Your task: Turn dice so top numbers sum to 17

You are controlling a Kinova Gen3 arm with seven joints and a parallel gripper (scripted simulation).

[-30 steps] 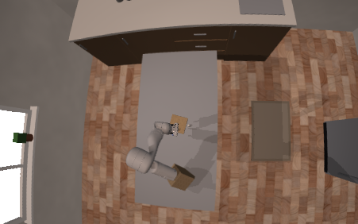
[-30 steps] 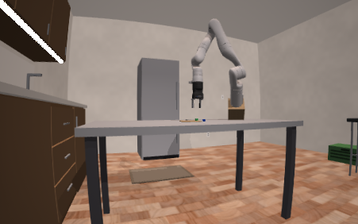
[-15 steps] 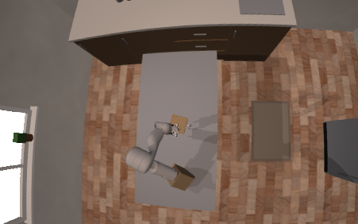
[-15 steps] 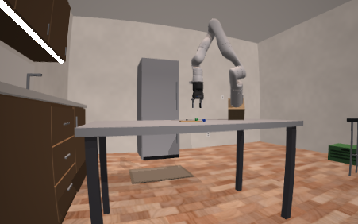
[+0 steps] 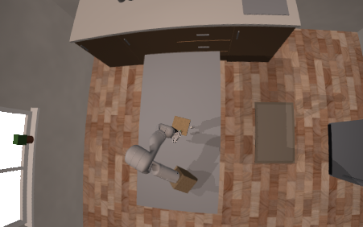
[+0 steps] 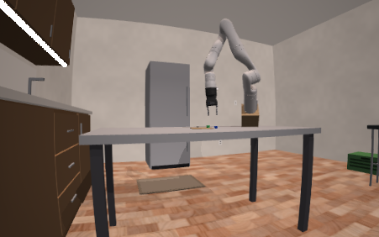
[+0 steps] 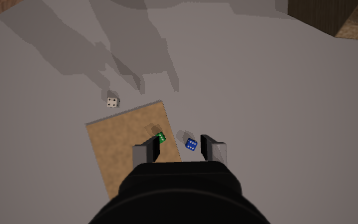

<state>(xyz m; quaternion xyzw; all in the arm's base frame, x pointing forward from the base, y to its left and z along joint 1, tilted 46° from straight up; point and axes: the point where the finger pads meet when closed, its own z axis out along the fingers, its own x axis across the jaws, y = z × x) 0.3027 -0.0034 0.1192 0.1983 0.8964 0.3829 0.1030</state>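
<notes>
Now: hand 20 mm past the blue die, 20 mm to the right of it and 100 mm above it. From my hand the other things lie so: white die 90 mm ahead, 90 mm to the right, 100 mm below; then tan mat 80 mm ahead, 100 mm below; then green die 30 mm ahead, 10 mm to the right, 90 mm below.
</notes>
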